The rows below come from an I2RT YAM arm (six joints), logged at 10 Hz.
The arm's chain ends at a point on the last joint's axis. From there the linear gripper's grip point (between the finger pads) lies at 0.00 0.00 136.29 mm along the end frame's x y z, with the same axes.
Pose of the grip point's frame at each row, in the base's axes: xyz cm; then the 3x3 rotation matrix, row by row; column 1 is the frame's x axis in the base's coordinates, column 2 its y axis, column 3 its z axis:
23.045 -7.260 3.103; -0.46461 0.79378 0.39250; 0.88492 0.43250 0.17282; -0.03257 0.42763 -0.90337
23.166 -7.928 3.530; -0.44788 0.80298 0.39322; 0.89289 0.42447 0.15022; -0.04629 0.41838 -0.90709
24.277 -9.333 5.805; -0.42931 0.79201 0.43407; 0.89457 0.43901 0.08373; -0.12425 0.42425 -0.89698
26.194 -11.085 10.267; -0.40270 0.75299 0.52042; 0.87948 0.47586 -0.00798; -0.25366 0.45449 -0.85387
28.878 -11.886 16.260; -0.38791 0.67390 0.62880; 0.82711 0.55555 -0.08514; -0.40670 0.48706 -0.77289
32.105 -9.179 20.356; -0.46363 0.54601 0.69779; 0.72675 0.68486 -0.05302; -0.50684 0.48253 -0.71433
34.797 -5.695 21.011; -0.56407 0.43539 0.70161; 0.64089 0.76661 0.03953; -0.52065 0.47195 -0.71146
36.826 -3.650 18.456; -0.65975 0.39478 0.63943; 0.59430 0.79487 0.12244; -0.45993 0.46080 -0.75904
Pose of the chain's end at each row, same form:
17.696 -9.615 15.415; -0.46461 0.79378 0.39250; 0.88492 0.43250 0.17282; -0.03257 0.42763 -0.90337
17.807 -9.975 15.893; -0.44788 0.80298 0.39322; 0.89289 0.42447 0.15022; -0.04629 0.41838 -0.90709
18.361 -10.474 18.030; -0.42931 0.79201 0.43407; 0.89457 0.43901 0.08373; -0.12425 0.42425 -0.89698
19.101 -10.976 21.904; -0.40270 0.75299 0.52042; 0.87948 0.47586 -0.00798; -0.25366 0.45449 -0.85387
20.308 -10.726 26.794; -0.38791 0.67390 0.62880; 0.82711 0.55555 -0.08514; -0.40670 0.48706 -0.77289
22.595 -8.456 30.092; -0.46363 0.54601 0.69779; 0.72675 0.68486 -0.05302; -0.50684 0.48253 -0.71433
25.235 -6.234 30.707; -0.56407 0.43539 0.70161; 0.64089 0.76661 0.03953; -0.52065 0.47195 -0.71146
28.111 -5.319 28.801; -0.65975 0.39478 0.63943; 0.59430 0.79487 0.12244; -0.45993 0.46080 -0.75904

